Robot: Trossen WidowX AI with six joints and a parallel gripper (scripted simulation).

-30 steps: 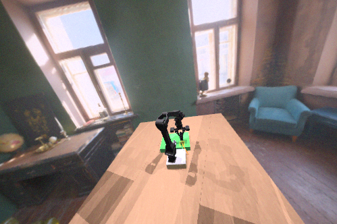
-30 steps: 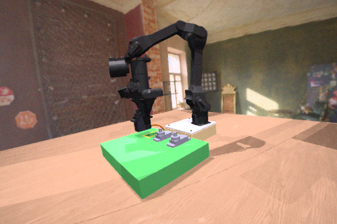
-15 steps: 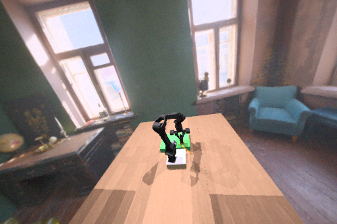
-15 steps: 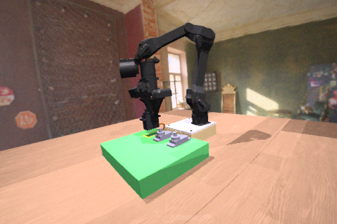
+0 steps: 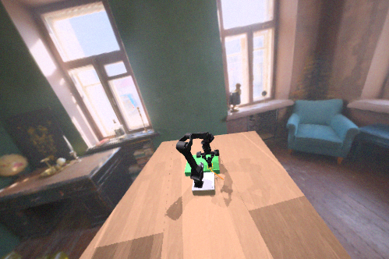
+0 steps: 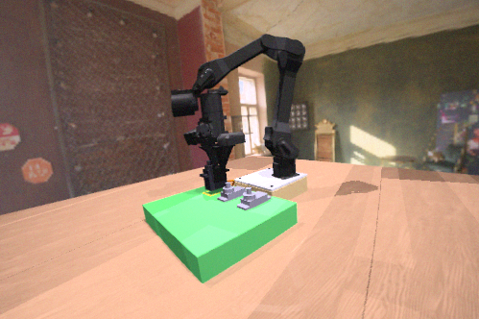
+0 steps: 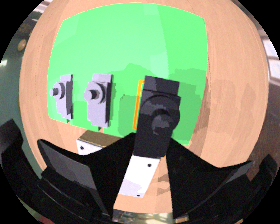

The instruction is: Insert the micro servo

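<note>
My gripper tip is 10 cm short of the green deck, 10 cm to the right of it and 8 cm above it.
</note>
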